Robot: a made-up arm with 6 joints.
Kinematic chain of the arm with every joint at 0, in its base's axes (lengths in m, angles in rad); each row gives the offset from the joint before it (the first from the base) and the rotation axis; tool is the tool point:
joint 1: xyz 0 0 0.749 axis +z
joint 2: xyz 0.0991 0 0 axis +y
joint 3: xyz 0 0 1.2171 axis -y
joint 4: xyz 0 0 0.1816 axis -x
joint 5: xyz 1.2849 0 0 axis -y
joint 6: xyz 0.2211 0 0 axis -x
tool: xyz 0 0 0
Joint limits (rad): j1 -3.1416..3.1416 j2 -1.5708..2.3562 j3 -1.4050..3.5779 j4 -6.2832..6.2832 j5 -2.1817..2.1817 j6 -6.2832..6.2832
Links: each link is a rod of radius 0.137 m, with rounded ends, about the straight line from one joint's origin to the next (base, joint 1, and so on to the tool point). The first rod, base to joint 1, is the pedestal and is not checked.
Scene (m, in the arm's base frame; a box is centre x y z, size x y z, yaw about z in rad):
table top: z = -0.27
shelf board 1: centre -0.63 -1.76 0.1 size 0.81 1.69 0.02 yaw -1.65
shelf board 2: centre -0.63 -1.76 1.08 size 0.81 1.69 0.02 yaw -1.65
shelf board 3: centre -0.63 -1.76 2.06 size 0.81 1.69 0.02 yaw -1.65
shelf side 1: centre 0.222 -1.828 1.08 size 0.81 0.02 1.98 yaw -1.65
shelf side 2: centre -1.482 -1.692 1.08 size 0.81 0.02 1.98 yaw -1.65
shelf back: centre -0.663 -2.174 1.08 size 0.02 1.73 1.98 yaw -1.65
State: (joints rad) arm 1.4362 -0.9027 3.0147 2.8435 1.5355 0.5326
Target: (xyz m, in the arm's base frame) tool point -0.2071 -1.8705 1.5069
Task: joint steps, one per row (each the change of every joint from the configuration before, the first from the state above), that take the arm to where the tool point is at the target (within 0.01 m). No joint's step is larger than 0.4 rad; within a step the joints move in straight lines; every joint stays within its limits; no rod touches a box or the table.
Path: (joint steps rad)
1: 0.0108 0.0595 0.1126 -0.3446 0.1292 0.0000
2: 0.0108 0.0595 0.1127 -0.3445 0.1293 0.0000
3: 0.0107 0.0595 0.1126 -0.3446 0.1292 0.0000
4: 0.0108 0.0595 0.1127 -0.3446 0.1293 0.0000
5: 0.0108 0.0595 0.1126 -0.3446 0.1292 0.0000
6: 0.0024 0.1284 0.0000 0.3385 -0.0669 0.0000
7: 0.0023 0.1283 0.0000 0.3385 -0.0669 0.0000
8: 0.0024 0.1284 0.0000 0.3385 -0.0669 0.0000
9: 0.0023 0.1283 0.0000 0.3384 -0.0669 0.0000
10: 0.0024 0.1284 0.0000 0.3385 -0.0669 0.0000
11: -0.0030 -0.2179 -0.2826 0.0165 -0.1102 0.0000
12: -0.0030 -0.2179 -0.2826 0.0165 -0.1101 0.0000
13: -0.0030 -0.2179 -0.2826 0.0164 -0.1101 0.0000

